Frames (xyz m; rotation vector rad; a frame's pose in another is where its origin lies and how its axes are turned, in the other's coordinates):
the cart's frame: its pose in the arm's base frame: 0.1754 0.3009 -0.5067 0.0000 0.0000 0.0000
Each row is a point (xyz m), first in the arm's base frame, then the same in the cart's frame.
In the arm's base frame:
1: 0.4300 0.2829 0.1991
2: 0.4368 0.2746 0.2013
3: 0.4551 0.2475 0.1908
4: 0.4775 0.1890 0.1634
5: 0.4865 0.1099 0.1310
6: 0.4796 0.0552 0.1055
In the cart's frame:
1: 0.2546 -0.0180 0.7058
2: 0.2614 -0.0263 0.7080
3: 0.2797 -0.0534 0.6975
4: 0.3021 -0.1119 0.6701
5: 0.3111 -0.1910 0.6377
6: 0.3042 -0.2457 0.6122

